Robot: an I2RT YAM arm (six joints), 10 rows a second.
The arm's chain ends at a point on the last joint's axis. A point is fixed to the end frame.
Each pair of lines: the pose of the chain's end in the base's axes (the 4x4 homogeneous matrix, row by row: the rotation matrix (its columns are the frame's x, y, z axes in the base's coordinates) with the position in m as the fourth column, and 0 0 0 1 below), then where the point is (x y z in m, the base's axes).
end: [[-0.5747 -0.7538 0.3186 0.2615], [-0.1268 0.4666 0.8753 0.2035], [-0.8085 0.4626 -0.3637 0.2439], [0 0 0 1]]
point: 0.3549 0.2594 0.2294
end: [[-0.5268 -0.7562 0.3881 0.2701], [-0.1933 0.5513 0.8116 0.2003], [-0.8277 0.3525 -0.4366 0.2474], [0 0 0 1]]
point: 0.3671 0.2498 0.2333
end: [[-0.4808 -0.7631 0.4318 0.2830], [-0.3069 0.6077 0.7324 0.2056], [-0.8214 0.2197 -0.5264 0.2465], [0 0 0 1]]
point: 0.3817 0.2512 0.2313
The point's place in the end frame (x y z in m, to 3 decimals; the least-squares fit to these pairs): -0.049 -0.051 0.084
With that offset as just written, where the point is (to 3 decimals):
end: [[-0.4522 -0.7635 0.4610 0.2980], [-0.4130 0.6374 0.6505 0.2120], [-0.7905 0.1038 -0.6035 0.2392], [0 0 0 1]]
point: 0.398 0.254 0.222
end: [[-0.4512 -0.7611 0.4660 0.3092], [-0.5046 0.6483 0.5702 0.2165], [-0.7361 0.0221 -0.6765 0.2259], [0 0 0 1]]
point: 0.409 0.256 0.204
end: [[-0.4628 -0.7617 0.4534 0.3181], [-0.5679 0.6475 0.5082 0.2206], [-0.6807 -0.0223 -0.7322 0.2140], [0 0 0 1]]
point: 0.418 0.258 0.187
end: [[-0.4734 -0.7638 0.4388 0.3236], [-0.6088 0.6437 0.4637 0.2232], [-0.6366 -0.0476 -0.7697 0.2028], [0 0 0 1]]
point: 0.423 0.259 0.172
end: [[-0.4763 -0.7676 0.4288 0.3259], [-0.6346 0.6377 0.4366 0.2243], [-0.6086 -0.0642 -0.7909 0.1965], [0 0 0 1]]
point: 0.424 0.260 0.163
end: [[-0.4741 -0.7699 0.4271 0.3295], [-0.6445 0.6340 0.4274 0.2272], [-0.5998 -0.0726 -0.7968 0.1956], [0 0 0 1]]
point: 0.428 0.262 0.162
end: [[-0.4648 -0.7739 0.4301 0.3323], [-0.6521 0.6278 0.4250 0.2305], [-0.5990 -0.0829 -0.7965 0.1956], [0 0 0 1]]
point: 0.431 0.266 0.162
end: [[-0.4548 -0.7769 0.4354 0.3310], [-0.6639 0.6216 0.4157 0.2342], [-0.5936 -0.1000 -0.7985 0.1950], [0 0 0 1]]
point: 0.429 0.270 0.162
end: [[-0.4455 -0.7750 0.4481 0.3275], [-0.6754 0.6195 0.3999 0.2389], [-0.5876 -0.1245 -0.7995 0.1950], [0 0 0 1]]
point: 0.426 0.274 0.163
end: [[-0.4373 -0.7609 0.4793 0.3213], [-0.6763 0.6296 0.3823 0.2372], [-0.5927 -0.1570 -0.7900 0.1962], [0 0 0 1]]
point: 0.422 0.270 0.167
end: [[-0.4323 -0.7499 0.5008 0.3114], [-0.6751 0.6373 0.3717 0.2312], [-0.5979 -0.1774 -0.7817 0.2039], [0 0 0 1]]
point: 0.413 0.263 0.177
